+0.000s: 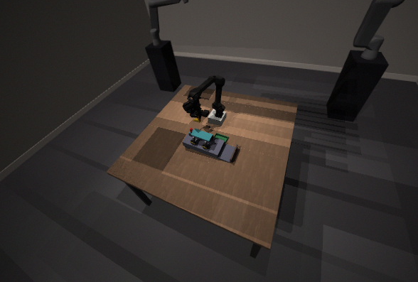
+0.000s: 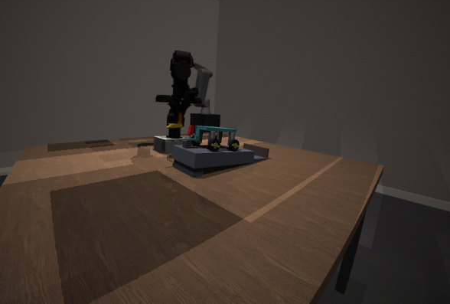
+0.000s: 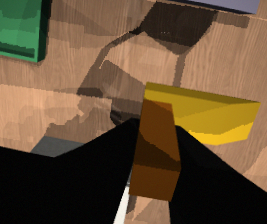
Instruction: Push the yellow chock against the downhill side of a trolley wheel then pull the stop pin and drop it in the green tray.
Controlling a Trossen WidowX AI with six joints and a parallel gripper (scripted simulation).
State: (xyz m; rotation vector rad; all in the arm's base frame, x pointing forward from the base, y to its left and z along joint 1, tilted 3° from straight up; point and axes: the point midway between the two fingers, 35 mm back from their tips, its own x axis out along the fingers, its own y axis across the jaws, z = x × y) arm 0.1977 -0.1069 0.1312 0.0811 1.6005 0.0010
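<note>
The red-headed stop pin lies 120 mm ahead of my gripper tip, 40 mm below it and 30 mm to the right of it. Also, from my gripper tip: teal trolley 140 mm ahead, 70 mm to the left, 60 mm below; yellow chock 20 mm to the right, 10 mm below; grey ramp 140 mm ahead, 130 mm below, 80 mm to the left.
</note>
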